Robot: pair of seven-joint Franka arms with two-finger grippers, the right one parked.
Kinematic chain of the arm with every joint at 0, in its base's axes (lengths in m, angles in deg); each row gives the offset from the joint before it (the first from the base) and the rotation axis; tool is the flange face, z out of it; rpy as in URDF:
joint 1: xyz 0 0 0.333 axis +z
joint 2: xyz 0 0 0 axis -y
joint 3: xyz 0 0 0.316 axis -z
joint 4: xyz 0.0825 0 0 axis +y
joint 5: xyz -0.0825 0 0.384 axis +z
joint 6: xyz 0 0 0 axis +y
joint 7: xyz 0.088 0 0 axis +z
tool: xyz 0 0 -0.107 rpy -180 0 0
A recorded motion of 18 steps. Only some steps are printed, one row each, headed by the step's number.
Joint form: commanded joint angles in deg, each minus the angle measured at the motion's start. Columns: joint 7, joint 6, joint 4, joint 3, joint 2, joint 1, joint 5.
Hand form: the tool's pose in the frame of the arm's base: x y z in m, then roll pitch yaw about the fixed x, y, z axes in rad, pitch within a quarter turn. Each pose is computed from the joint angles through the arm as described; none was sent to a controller.
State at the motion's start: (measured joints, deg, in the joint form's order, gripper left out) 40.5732 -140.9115 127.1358 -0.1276 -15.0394 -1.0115 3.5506
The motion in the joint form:
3: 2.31 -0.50 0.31 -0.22 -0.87 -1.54 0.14
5: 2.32 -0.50 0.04 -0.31 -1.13 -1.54 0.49
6: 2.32 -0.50 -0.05 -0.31 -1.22 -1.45 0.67
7: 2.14 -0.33 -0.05 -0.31 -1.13 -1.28 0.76
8: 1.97 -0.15 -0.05 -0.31 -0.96 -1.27 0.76
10: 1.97 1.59 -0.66 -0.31 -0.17 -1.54 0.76
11: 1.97 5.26 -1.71 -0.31 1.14 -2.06 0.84
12: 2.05 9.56 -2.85 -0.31 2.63 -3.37 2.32
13: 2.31 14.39 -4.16 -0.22 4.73 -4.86 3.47
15: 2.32 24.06 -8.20 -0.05 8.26 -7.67 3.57
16: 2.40 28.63 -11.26 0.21 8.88 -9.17 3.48
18: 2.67 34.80 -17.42 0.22 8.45 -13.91 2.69
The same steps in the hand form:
3: 0.5453 -0.0211 0.2455 -3.0884 -0.0017 0.6587
5: 0.5466 -0.0203 0.2448 -3.0854 -0.0044 0.6555
6: 0.5471 -0.0195 0.2445 -3.0839 -0.0056 0.6545
7: 0.5470 -0.0178 0.2452 -3.0821 -0.0051 0.6532
8: 0.5469 -0.0177 0.2465 -3.0819 -0.0049 0.6506
10: 0.5485 -0.0200 0.2556 -3.0769 -0.0014 0.6473
11: 0.5493 -0.0244 0.2701 -3.0591 0.0133 0.6404
12: 0.5485 -0.0356 0.2864 -3.0237 0.0217 0.6049
13: 0.5466 -0.0488 0.3095 -2.9926 0.0275 0.5753
15: 0.5449 -0.0745 0.3609 -2.9596 0.0462 0.5396
16: 0.5466 -0.0908 0.3846 -2.9471 0.0551 0.5200
18: 0.5498 -0.1386 0.4208 -2.9469 0.0634 0.4593

